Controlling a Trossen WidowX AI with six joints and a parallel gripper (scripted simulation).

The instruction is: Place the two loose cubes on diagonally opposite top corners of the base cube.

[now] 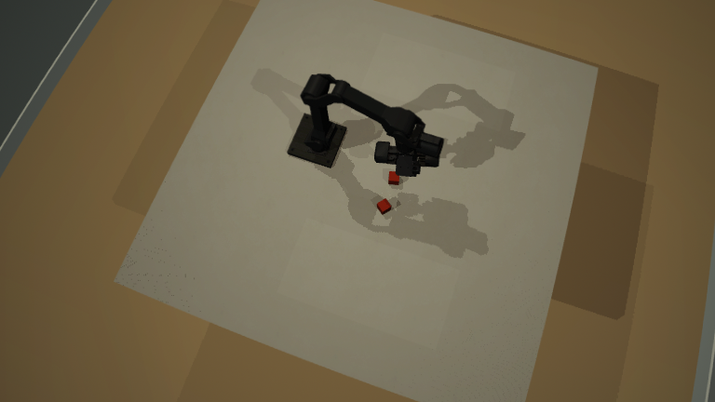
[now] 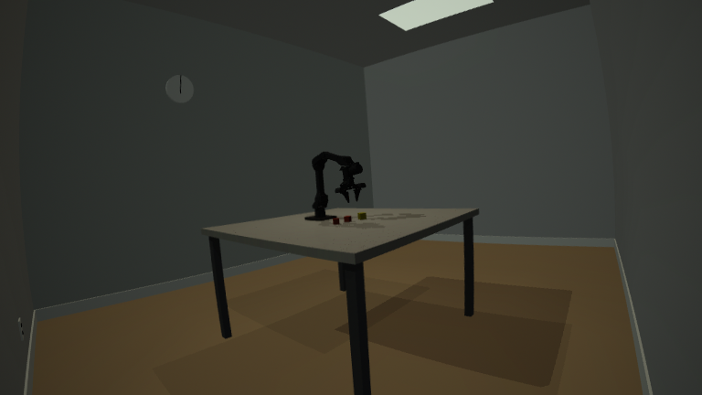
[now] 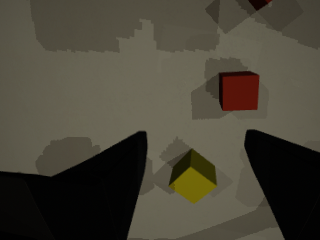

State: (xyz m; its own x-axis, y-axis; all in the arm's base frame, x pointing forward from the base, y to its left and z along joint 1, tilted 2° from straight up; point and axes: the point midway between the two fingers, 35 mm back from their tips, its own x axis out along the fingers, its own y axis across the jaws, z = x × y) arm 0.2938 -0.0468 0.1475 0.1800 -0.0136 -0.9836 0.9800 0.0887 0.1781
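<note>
Now: gripper tip 10 mm past the yellow base cube, 100 mm to the right of it and 100 mm above it.
</note>
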